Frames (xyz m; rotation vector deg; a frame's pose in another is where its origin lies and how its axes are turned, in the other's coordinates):
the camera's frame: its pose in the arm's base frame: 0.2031 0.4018 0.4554 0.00 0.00 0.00
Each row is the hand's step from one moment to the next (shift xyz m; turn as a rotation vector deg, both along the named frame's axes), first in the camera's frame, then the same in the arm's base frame.
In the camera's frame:
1: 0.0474 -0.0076 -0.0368 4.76 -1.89 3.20
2: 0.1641 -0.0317 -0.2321 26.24 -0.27 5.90
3: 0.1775 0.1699 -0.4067 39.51 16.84 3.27
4: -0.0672 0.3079 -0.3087 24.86 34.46 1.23
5: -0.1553 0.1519 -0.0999 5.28 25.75 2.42
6: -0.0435 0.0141 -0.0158 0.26 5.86 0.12
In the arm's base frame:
1: 0.0474 -0.0076 -0.0368 4.76 -1.89 3.20
2: 0.1641 -0.0317 -0.2321 26.24 -0.27 5.90
3: 0.1775 0.1699 -0.4067 39.51 16.84 3.27
4: -0.0672 0.3079 -0.3087 24.86 34.46 1.23
5: -0.1553 0.1519 -0.0999 5.28 25.75 2.42
6: -0.0435 0.0141 -0.0158 0.26 5.86 0.12

